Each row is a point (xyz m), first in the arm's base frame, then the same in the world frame.
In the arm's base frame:
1: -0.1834 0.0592 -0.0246
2: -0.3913 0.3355 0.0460
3: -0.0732 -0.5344 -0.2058
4: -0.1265 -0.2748 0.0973
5: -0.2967 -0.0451 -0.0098
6: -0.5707 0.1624 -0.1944
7: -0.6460 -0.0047 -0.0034
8: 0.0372 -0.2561 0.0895
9: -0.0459 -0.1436 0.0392
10: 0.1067 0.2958 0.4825
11: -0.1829 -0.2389 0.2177
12: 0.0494 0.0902 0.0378
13: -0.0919 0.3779 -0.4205
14: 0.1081 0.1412 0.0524
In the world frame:
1: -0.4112 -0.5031 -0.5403
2: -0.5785 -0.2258 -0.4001
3: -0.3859 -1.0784 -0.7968
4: -0.3545 -0.8508 -0.4661
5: -0.5262 -0.6025 -0.5111
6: -0.8171 -0.3624 -0.6107
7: -0.8622 -0.5452 -0.4246
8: -0.1952 -0.8398 -0.5077
9: -0.2786 -0.7184 -0.5277
10: -0.0035 -0.3381 -0.0888
11: -0.3812 -0.8254 -0.3334
12: -0.1689 -0.4910 -0.5277
13: -0.3827 -0.1484 -0.9146
14: -0.1048 -0.4450 -0.5215

